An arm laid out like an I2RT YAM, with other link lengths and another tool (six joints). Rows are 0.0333 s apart.
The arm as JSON. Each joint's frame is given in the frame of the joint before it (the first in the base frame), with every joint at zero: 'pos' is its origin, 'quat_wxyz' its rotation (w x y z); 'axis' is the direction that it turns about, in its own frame. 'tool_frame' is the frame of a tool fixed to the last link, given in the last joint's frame.
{
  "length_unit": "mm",
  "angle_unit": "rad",
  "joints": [
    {
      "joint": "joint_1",
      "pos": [
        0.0,
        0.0,
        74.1
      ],
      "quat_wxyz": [
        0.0,
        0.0,
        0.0,
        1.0
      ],
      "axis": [
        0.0,
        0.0,
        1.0
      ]
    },
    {
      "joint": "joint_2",
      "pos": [
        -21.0,
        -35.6,
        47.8
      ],
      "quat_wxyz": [
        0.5,
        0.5,
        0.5,
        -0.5
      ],
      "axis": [
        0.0,
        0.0,
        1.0
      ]
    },
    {
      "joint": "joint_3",
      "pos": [
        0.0,
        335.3,
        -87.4
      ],
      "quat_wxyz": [
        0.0,
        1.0,
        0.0,
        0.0
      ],
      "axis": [
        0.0,
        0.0,
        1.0
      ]
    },
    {
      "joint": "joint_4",
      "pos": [
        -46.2,
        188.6,
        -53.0
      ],
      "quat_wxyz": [
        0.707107,
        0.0,
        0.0,
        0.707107
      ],
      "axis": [
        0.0,
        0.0,
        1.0
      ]
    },
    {
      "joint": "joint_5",
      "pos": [
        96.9,
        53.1,
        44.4
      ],
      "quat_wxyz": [
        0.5,
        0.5,
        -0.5,
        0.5
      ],
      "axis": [
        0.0,
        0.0,
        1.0
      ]
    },
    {
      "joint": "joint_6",
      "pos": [
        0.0,
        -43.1,
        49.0
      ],
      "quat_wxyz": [
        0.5,
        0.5,
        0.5,
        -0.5
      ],
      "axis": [
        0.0,
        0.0,
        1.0
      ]
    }
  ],
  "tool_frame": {
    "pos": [
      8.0,
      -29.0,
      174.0
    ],
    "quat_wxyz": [
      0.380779,
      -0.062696,
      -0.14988,
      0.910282
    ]
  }
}
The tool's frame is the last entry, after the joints.
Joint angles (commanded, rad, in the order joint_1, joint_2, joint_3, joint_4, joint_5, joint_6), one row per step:
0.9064 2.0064 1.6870 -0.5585 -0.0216 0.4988
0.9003 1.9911 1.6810 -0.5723 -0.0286 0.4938
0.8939 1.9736 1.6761 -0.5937 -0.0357 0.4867
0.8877 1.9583 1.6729 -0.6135 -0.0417 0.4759
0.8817 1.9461 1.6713 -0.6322 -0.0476 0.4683
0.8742 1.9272 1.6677 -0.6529 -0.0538 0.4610
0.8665 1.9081 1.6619 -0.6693 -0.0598 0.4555
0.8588 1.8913 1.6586 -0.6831 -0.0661 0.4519
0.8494 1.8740 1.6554 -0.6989 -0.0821 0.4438
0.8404 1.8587 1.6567 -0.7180 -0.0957 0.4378
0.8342 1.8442 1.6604 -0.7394 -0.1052 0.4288
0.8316 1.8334 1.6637 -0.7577 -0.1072 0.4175
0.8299 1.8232 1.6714 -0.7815 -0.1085 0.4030
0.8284 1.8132 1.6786 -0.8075 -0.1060 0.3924
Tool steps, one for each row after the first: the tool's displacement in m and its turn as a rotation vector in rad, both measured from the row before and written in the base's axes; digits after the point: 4 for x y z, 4 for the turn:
-0.0022 -0.0058 0.0030 -0.0021 0.0044 0.0022
-0.0032 -0.0071 0.0029 -0.0061 0.0061 0.0036
-0.0027 -0.0065 0.0027 -0.0070 0.0030 0.0060
-0.0023 -0.0058 0.0019 -0.0060 0.0049 0.0036
-0.0027 -0.0074 0.0042 -0.0036 0.0035 0.0021
-0.0024 -0.0071 0.0042 -0.0012 0.0029 0.0003
-0.0017 -0.0060 0.0045 0.0018 0.0022 -0.0010
-0.0033 -0.0058 0.0046 0.0043 0.0066 0.0067
-0.0028 -0.0056 0.0046 0.0033 0.0067 0.0040
-0.0033 -0.0051 0.0044 -0.0003 0.0031 0.0067
-0.0028 -0.0041 0.0028 -0.0057 -0.0018 0.0076
-0.0033 -0.0041 0.0030 -0.0083 -0.0027 0.0106
-0.0031 -0.0050 0.0021 -0.0112 -0.0009 0.0055

